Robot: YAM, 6 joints.
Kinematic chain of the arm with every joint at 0, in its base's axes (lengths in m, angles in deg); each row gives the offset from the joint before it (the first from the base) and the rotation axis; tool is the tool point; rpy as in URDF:
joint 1: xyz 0 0 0.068 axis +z
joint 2: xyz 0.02 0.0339 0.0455 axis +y
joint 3: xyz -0.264 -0.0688 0 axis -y
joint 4: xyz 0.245 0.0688 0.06 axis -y
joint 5: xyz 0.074 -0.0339 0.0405 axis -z
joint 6: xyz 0.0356 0 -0.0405 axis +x
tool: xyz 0 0 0 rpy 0 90 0
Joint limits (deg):
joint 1: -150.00..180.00
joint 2: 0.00..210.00
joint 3: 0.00..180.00
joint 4: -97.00..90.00
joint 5: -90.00..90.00
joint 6: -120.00..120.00
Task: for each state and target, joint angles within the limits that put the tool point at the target. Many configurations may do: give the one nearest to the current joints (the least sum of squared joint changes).
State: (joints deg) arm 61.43 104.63 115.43 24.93 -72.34 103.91
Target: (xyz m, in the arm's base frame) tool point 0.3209 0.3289 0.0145
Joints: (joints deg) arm 41.49 144.39 81.49 16.32 -71.51 103.91
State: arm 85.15 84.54 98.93 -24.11 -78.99 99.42
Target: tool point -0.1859 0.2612 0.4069
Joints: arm 119.16 86.43 87.81 -28.03 -80.04 99.42
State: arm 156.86 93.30 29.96 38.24 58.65 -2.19
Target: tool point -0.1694 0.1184 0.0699
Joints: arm 153.58 97.57 14.44 34.38 59.43 -2.19
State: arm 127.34 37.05 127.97 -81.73 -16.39 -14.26
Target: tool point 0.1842 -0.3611 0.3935
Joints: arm 118.55 12.23 147.88 -73.19 -17.65 -14.26
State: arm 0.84 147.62 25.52 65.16 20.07 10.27
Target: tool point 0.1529 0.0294 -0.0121
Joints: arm 15.07 132.06 4.83 70.36 18.63 10.27
